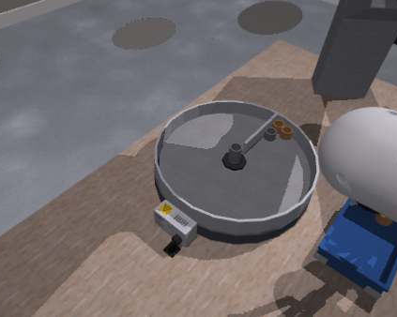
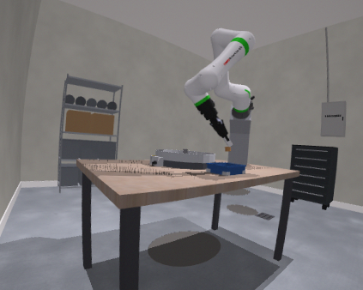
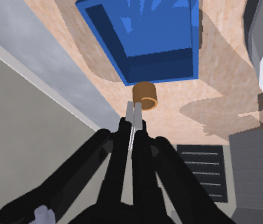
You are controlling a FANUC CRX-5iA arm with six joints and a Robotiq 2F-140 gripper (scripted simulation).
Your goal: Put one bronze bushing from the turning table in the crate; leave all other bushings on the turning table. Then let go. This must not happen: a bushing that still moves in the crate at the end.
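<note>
Right now my hand is 16 cm above the blue crate, 1 cm to the left of it and 1 cm past it. Also, from my hand: turning table: 34 cm to the right, 13 cm below, 13 cm ahead.
</note>
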